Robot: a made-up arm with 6 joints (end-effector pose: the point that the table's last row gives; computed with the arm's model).
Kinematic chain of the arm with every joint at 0, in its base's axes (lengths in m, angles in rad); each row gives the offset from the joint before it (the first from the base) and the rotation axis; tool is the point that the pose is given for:
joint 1: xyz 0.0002 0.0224 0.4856 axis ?
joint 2: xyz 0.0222 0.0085 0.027 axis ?
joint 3: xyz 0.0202 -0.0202 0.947 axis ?
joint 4: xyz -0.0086 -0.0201 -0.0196 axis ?
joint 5: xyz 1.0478 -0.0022 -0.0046 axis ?
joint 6: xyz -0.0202 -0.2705 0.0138 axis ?
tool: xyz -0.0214 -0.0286 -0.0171
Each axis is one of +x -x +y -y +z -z.
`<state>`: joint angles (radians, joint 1 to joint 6).
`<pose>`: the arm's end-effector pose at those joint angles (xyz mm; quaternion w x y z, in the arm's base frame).
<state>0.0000 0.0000 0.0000 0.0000 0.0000 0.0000</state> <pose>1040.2 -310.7 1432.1 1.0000 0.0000 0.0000 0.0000</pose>
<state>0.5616 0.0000 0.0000 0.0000 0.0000 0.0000</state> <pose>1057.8 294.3 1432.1 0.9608 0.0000 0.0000 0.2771</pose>
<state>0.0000 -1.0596 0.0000 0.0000 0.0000 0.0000</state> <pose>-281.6 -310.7 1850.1 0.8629 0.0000 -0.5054 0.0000</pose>
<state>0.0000 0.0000 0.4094 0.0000 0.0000 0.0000</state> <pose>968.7 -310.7 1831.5 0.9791 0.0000 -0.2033 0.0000</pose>
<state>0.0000 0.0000 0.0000 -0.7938 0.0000 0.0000</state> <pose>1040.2 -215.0 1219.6 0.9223 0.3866 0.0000 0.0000</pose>
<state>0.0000 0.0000 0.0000 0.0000 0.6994 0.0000</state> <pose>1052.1 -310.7 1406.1 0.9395 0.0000 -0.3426 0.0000</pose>
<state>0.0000 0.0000 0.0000 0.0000 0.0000 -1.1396</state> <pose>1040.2 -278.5 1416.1 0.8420 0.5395 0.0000 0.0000</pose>
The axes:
joint 1: +z
joint 2: +y
joint 3: -y
joint 4: -x
joint 5: -y
joint 6: -x

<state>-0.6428 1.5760 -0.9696 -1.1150 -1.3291 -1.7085</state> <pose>-105.2 -113.8 107.8 0.7516 -0.1453 -0.2597 0.5887</pose>
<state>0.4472 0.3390 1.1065 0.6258 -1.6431 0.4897</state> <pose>999.1 214.6 2266.9 0.8294 -0.4100 0.3796 0.0028</pose>
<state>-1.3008 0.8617 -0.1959 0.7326 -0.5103 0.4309</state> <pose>146.6 -1416.7 335.6 0.5979 -0.0032 0.7856 -0.1590</pose>
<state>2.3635 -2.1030 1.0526 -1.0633 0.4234 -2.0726</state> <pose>1379.9 -1156.2 280.1 0.9737 0.0397 0.1009 -0.2004</pose>
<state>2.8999 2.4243 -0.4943 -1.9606 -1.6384 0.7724</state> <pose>451.4 -141.7 -142.0 0.2879 -0.4837 0.8178 -0.1199</pose>
